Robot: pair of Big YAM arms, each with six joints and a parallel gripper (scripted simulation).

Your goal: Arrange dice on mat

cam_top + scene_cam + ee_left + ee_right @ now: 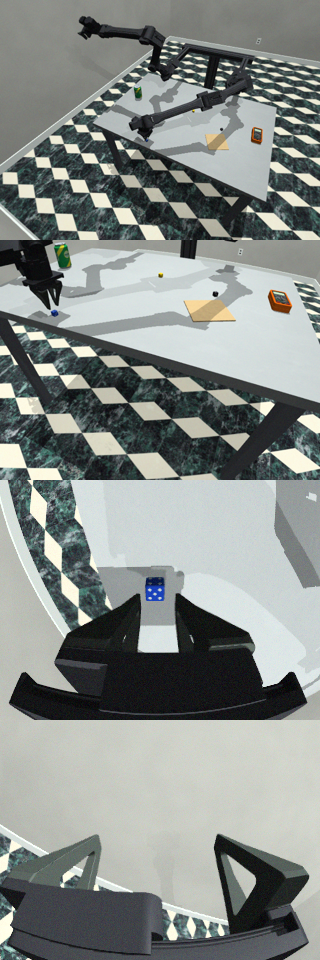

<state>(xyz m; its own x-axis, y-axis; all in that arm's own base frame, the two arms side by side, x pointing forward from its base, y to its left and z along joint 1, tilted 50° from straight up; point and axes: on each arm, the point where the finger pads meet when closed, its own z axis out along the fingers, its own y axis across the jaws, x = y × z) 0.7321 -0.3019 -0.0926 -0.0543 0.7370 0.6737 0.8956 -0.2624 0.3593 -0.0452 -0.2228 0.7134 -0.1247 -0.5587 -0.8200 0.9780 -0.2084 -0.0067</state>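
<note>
The blue die lies 3 cm below my left hand. Round my left hand: tan mat 18 cm behind, 48 cm to the left, 3 cm below; black die 30 cm behind, 49 cm to the left, 3 cm below; yellow die 43 cm behind, 24 cm to the left, 3 cm below.
</note>
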